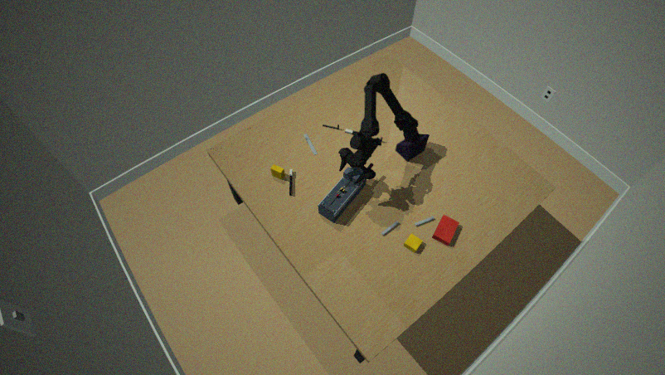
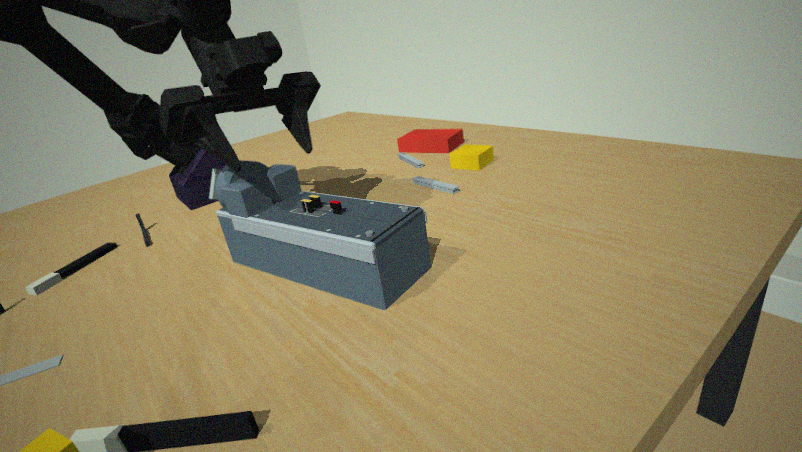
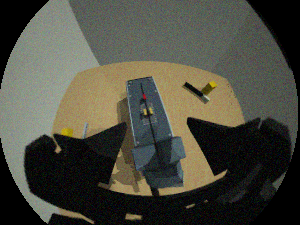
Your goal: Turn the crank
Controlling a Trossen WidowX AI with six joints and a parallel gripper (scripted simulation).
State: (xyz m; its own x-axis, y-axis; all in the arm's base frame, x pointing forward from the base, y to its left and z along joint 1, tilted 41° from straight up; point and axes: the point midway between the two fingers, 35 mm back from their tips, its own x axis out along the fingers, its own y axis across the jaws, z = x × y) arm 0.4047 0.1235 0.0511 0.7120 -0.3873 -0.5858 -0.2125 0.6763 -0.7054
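Now: the dark crank handle 15 cm behind my gripper tip, 3 cm to the right of it and 6 cm below it. Round my gripper tip: red pointer (7 cm ahead, 3 cm to the left, 5 cm below); red block (29 cm behind, 40 cm to the left, 12 cm below); grey bar (35 cm to the right, 13 cm below).
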